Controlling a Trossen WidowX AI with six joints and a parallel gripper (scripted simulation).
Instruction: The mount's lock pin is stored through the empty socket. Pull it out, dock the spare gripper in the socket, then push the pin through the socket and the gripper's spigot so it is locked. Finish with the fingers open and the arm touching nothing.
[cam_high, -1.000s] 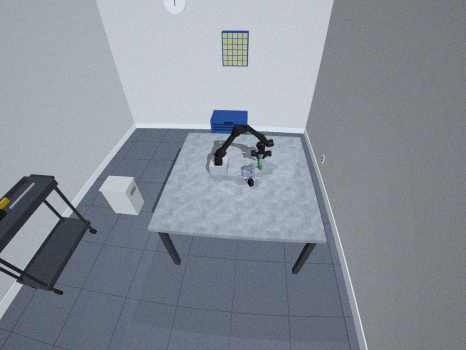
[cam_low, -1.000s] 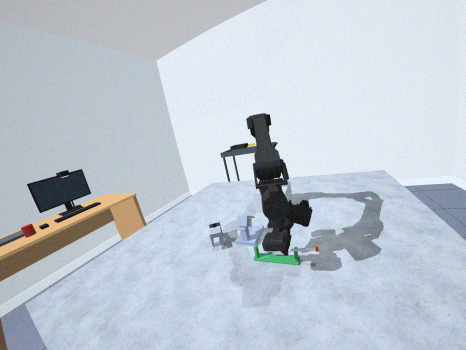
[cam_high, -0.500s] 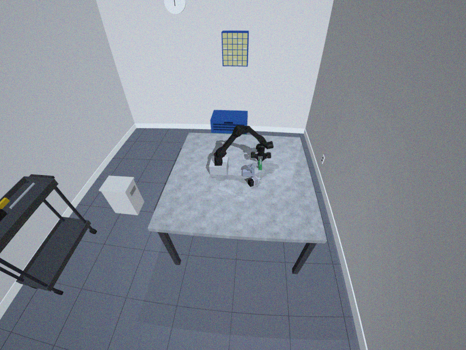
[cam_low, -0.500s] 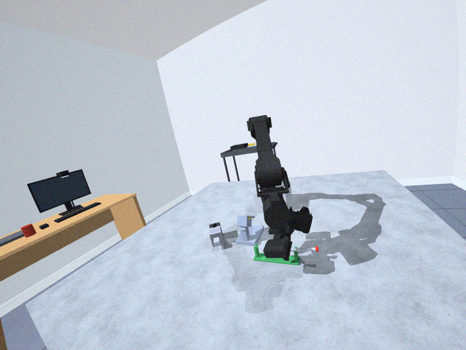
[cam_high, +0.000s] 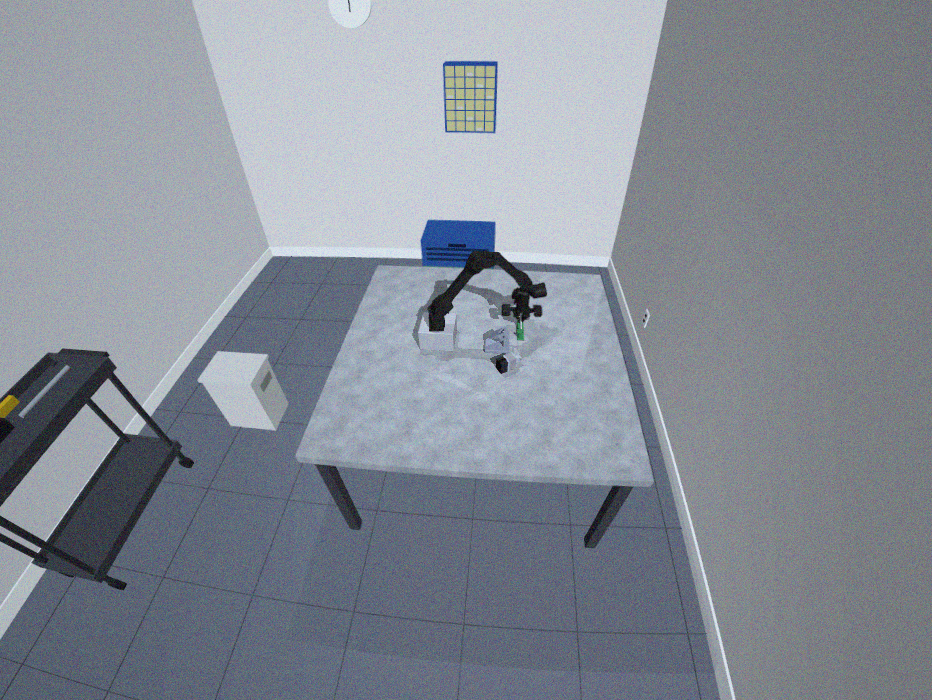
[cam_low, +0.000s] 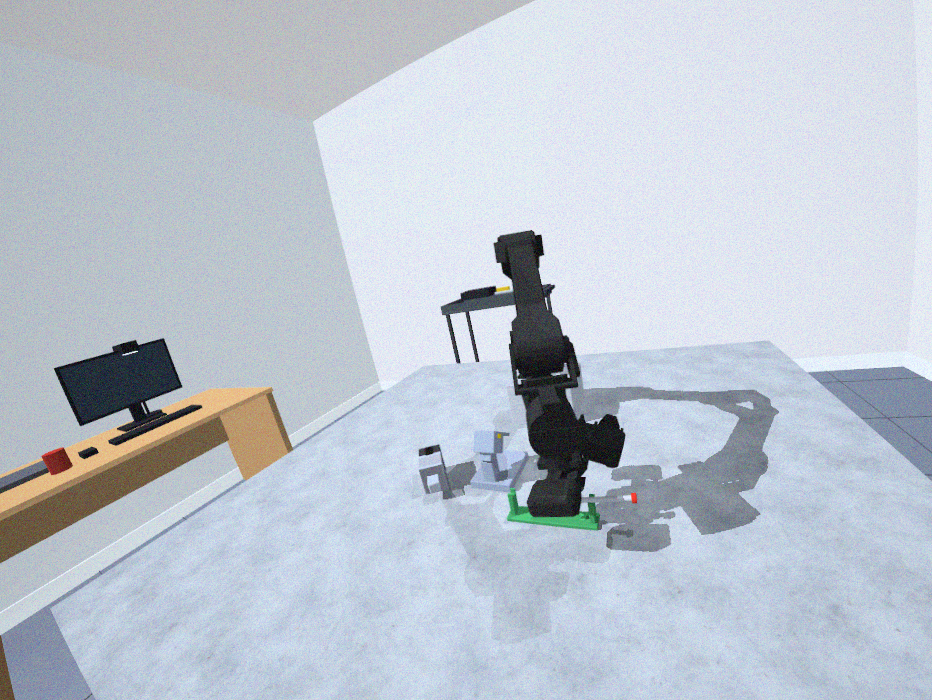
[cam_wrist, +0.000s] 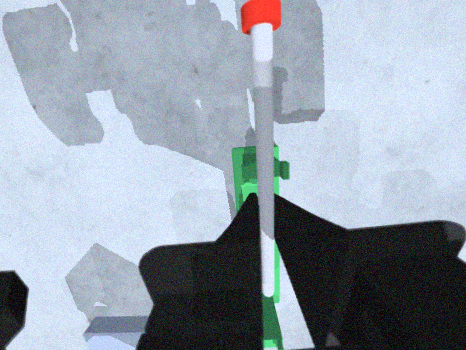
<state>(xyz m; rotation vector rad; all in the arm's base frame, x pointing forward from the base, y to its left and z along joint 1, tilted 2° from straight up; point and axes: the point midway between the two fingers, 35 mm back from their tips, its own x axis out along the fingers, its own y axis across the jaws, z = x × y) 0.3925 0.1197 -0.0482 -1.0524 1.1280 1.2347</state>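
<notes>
Now: gripper tip 4 cm to the left of the green cradle and 1 cm below it. The rest, counted from my gripper tip: spare gripper (28 cm to the right, 8 cm behind, 1 cm above); mount (15 cm to the right, 11 cm behind, 3 cm above).
</notes>
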